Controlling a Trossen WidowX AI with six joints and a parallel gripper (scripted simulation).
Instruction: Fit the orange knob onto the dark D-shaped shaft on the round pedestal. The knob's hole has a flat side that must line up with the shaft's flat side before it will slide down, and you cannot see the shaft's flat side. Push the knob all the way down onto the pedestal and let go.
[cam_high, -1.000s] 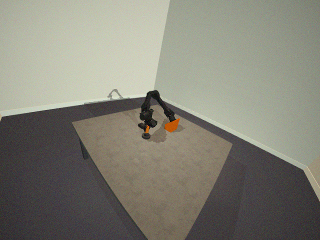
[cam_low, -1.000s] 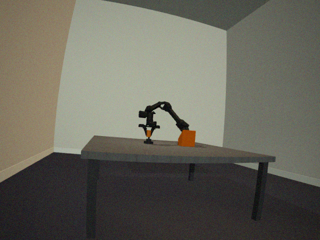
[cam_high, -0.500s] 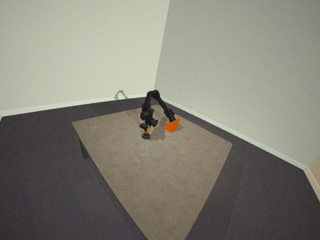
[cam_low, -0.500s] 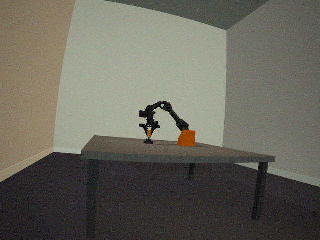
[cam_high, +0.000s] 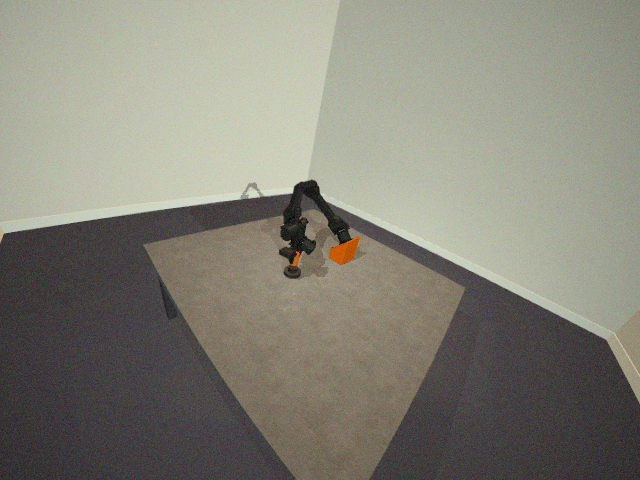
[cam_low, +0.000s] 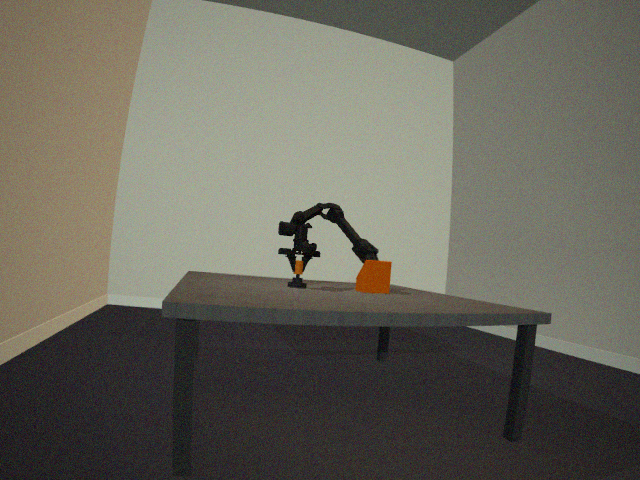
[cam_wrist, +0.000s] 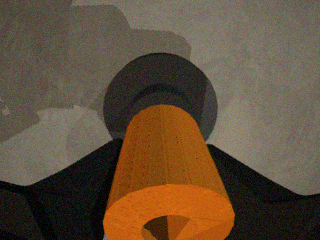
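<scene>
Right now the orange knob is 2 cm above my gripper tip. Round my gripper tip: pedestal: 4 cm below.
</scene>
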